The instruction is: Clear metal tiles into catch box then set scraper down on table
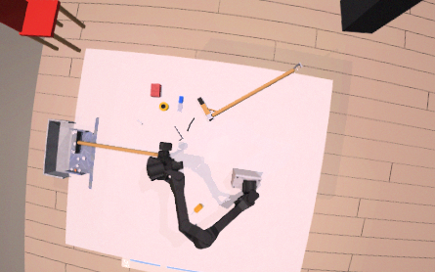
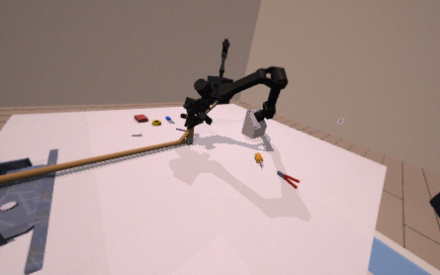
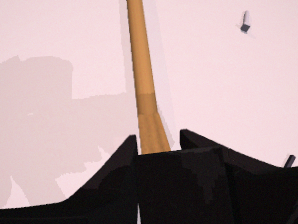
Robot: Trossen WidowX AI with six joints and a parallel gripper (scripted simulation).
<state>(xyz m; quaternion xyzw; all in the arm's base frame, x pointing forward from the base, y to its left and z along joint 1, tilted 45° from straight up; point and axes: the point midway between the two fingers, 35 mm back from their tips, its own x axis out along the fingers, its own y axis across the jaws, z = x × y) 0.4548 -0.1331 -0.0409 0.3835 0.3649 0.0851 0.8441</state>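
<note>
Now: gripper tip 110 mm to the left of the hex key, 90 mm past it and 90 mm above it. Also, from my gripper tip: yellow ring: 290 mm to the right, 80 mm below; then blue-white piece: 310 mm to the right, 100 mm behind, 90 mm below; then yellow tool: 320 mm to the left, 200 mm behind, 80 mm below.
</note>
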